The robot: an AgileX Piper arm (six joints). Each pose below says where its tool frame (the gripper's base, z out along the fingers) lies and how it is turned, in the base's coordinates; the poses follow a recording.
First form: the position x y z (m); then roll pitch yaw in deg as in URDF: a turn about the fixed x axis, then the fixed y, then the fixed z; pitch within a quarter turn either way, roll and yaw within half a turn.
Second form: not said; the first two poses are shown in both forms.
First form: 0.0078, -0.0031, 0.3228, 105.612, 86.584, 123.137
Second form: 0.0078, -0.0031, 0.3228, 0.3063, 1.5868, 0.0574
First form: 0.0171, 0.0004, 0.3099, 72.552, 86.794, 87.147
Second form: 0.0171, 0.0004, 0.3099, 0.2543, 1.5540, 0.0534
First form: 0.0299, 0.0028, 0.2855, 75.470, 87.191, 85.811
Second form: 0.0299, 0.0028, 0.2855, 0.1802, 1.5585, 0.0475
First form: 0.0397, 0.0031, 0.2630, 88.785, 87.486, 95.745
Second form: 0.0397, 0.0031, 0.2630, 0.1215, 1.5699, 0.0439
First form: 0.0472, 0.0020, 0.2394, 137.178, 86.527, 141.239
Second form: 0.0472, 0.0020, 0.2394, 0.0718, 1.6152, 0.0412
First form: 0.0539, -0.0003, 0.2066, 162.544, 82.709, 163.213
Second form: 0.0539, -0.0003, 0.2066, 0.0140, 1.6922, 0.0384
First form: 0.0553, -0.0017, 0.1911, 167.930, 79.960, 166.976
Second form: 0.0553, -0.0017, 0.1911, -0.0135, 1.7421, 0.0370
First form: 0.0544, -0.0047, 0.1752, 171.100, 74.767, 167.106
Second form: 0.0544, -0.0047, 0.1752, -0.0641, 1.8334, 0.0421
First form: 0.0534, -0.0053, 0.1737, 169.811, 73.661, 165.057
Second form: 0.0534, -0.0053, 0.1737, -0.0757, 1.8513, 0.0518
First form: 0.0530, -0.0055, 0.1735, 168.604, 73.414, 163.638
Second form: 0.0530, -0.0055, 0.1735, -0.0783, 1.8544, 0.0588
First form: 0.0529, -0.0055, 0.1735, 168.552, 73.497, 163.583
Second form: 0.0529, -0.0055, 0.1735, -0.0784, 1.8529, 0.0587
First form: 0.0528, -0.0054, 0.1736, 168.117, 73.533, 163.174
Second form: 0.0528, -0.0054, 0.1736, -0.0777, 1.8519, 0.0608
